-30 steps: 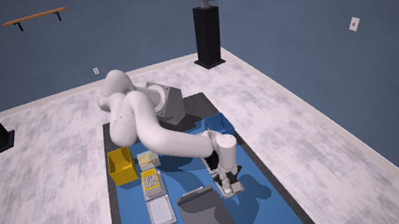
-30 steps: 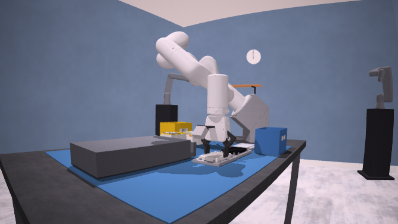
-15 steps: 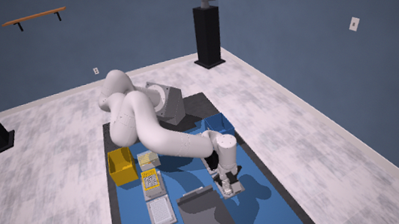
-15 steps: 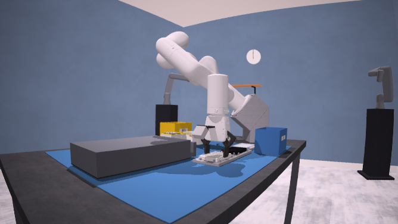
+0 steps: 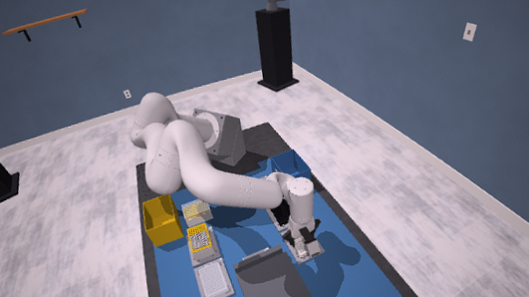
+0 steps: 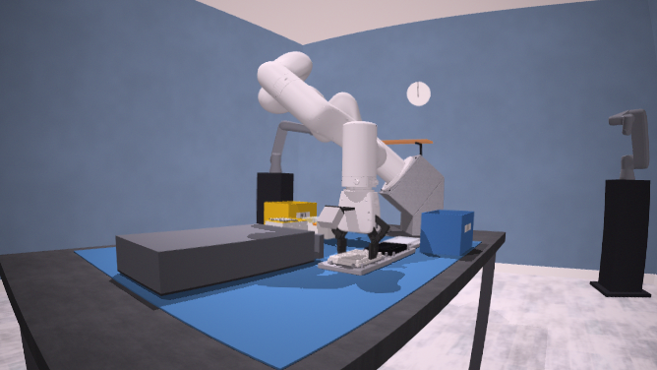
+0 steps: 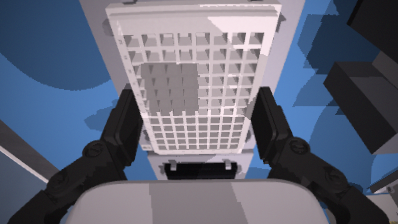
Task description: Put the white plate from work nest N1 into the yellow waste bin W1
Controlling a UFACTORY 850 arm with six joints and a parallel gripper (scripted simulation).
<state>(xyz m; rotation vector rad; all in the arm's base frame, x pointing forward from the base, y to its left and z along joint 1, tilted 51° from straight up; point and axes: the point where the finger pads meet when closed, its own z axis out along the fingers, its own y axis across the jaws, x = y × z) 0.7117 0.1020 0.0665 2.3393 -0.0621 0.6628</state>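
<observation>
Right now my hand is 30 mm above the grey work nest. From my hand the other things lie so: blue bin (310 mm behind, 210 mm to the left); white plate (10 mm below); black plate (170 mm behind, 40 mm to the left, 20 mm below).
</observation>
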